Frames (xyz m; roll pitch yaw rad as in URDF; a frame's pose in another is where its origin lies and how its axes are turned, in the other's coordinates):
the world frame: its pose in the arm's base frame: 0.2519 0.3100 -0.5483 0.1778 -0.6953 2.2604
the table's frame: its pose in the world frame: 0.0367 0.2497 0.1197 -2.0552 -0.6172 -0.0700
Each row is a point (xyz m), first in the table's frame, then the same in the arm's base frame.
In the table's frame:
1: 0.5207 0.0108 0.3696
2: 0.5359 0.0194 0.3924
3: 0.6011 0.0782 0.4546
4: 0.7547 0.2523 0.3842
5: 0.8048 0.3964 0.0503
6: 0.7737 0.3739 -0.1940
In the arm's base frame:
1: -0.2554 0.1751 0.1069
2: -0.2804 0.1812 0.1197
3: -0.3595 0.2374 0.1663
4: -0.3475 0.4625 0.2559
5: -0.0696 0.7021 0.2452
6: 0.1726 0.7401 0.2123

